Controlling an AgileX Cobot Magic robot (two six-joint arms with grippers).
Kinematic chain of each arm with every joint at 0, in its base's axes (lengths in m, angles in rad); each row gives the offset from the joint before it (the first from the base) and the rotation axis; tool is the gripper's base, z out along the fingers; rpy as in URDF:
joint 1: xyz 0 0 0.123 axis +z
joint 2: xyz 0 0 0 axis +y
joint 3: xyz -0.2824 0 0.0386 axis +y
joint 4: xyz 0.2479 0 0.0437 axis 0.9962 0 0.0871
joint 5: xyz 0 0 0 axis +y
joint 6: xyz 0.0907 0 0.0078 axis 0.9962 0 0.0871
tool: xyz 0 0 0 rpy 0 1.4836 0
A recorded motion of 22 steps. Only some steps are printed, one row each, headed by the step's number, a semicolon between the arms.
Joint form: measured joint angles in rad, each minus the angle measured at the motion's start. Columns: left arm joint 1, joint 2, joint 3, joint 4, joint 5, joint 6; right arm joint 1, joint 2, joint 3, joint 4, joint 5, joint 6.
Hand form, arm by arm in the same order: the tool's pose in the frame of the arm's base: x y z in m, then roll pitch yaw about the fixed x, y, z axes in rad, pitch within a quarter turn. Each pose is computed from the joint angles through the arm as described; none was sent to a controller.
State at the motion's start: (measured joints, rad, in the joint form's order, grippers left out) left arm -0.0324 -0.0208 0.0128 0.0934 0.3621 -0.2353; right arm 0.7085 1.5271 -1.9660 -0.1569 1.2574 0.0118
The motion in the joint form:
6: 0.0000 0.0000 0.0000 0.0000 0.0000 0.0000; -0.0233 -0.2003 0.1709 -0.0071 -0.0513 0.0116
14: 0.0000 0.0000 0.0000 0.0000 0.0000 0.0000; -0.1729 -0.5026 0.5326 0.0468 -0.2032 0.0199
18: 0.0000 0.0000 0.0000 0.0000 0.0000 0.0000; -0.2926 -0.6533 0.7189 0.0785 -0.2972 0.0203
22: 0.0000 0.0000 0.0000 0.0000 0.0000 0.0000; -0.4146 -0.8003 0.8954 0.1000 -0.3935 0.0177
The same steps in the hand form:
6: 0.0522 0.0013 0.1774 -2.6702 1.2721 -2.6498; 0.1965 0.1427 0.5030 -2.9423 0.9185 -2.3985
14: 0.0522 0.0013 0.1774 -2.6702 1.2721 -2.6498; 0.1535 0.0809 0.4751 -3.0094 1.0127 -2.5630
18: 0.0522 0.0013 0.1774 -2.6702 1.2721 -2.6498; 0.1331 0.0524 0.4519 -3.0537 1.0716 -2.6988
22: 0.0522 0.0013 0.1774 -2.6702 1.2721 -2.6498; 0.1120 0.0298 0.4260 -3.0822 1.1383 -2.8299

